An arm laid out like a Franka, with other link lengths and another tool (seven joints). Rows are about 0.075 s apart.
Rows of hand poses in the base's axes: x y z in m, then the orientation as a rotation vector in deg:
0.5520 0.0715 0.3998 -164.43 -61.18 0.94
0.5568 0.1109 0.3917 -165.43 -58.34 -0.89
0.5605 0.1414 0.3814 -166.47 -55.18 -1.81
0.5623 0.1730 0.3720 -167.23 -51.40 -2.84
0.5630 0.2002 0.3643 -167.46 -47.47 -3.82
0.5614 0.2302 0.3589 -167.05 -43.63 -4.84
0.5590 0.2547 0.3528 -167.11 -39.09 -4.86
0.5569 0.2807 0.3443 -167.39 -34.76 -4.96
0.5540 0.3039 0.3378 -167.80 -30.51 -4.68
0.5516 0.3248 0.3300 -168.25 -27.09 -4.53
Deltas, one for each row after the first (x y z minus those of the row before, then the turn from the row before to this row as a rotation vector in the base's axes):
0.0048 0.0394 -0.0081 0.41 -1.04 -2.01
0.0037 0.0305 -0.0103 0.21 -0.47 -2.19
0.0018 0.0316 -0.0094 0.60 -0.41 -2.53
0.0007 0.0272 -0.0077 1.04 -0.25 -2.53
-0.0016 0.0300 -0.0054 1.53 -0.16 -2.37
-0.0024 0.0245 -0.0061 1.04 0.43 -2.90
-0.0021 0.0260 -0.0085 0.69 0.29 -2.84
-0.0029 0.0232 -0.0065 0.41 0.49 -2.81
-0.0024 0.0209 -0.0078 0.15 0.32 -2.29

